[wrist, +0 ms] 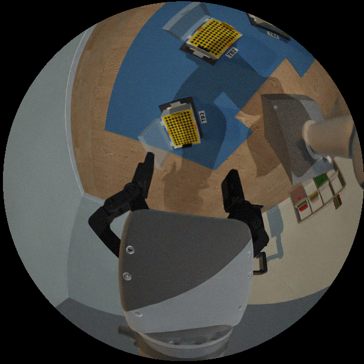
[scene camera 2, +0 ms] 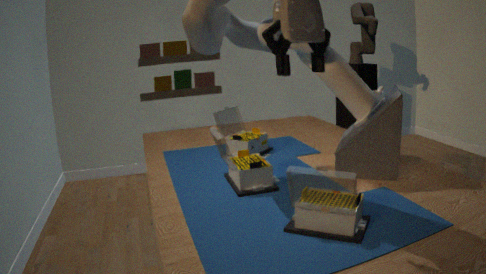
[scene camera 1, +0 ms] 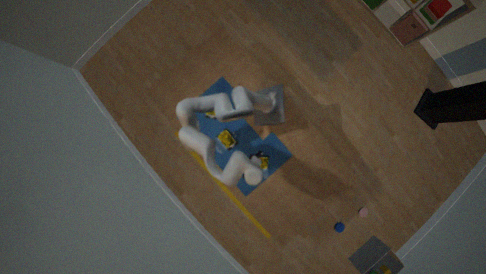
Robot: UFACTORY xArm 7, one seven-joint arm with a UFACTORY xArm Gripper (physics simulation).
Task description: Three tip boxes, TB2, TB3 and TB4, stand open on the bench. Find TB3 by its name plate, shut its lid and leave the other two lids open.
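Frame: origin at the arm's base, x ahead, y left, z up, level; centimetres.
Where they show: gripper, between the fingertips: (scene camera 2: pixel 301 73); arm's base, origin of its link: (scene camera 2: pixel 371 113) (scene camera 1: pixel 268 104).
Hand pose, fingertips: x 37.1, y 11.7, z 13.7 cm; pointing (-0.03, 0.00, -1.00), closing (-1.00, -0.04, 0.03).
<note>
Each offset is from my fingertips to the top centre of the thing. "spot": to the spot under its first point. Level surfaces: height alone.
TB3 (scene camera 1: pixel 264 162) (scene camera 2: pixel 327 216) (wrist: pixel 181 129), a pale box with a yellow hole grid, stands nearest in scene camera 2; its name plate (wrist: pixel 202 116) reads in the wrist view. Its clear lid {spot: dx +6.9, dy +13.4, dz -16.1 cm} (scene camera 2: pixel 322 180) (wrist: pixel 154 142) is up. TB2 (scene camera 1: pixel 226 139) (scene camera 2: pixel 252 177) (wrist: pixel 213 40) stands in the middle with its lid (scene camera 2: pixel 219 141) (wrist: pixel 186 21) open. TB4 {dx -14.0, dy -43.8, dz -22.7 cm} (scene camera 2: pixel 248 145) (wrist: pixel 270 22) is farthest, its lid {spot: dx -10.6, dy -51.7, dz -18.6 cm} (scene camera 2: pixel 228 120) raised; the wrist view cuts it off. My gripper (scene camera 2: pixel 300 68) (wrist: pixel 191 168) is open and empty, high above the bench, close to TB3's lid side in the wrist view.
The boxes stand on a blue mat {dz -29.3 cm} (scene camera 1: pixel 280 150) (scene camera 2: pixel 240 235) (wrist: pixel 140 80). The arm's wedge base (scene camera 2: pixel 370 147) (wrist: pixel 282 127) rises beside the mat. A yellow line (scene camera 1: pixel 240 205) shows in scene camera 1. A wall shelf (scene camera 2: pixel 180 93) and a black pedestal (scene camera 2: pixel 367 76) are behind.
</note>
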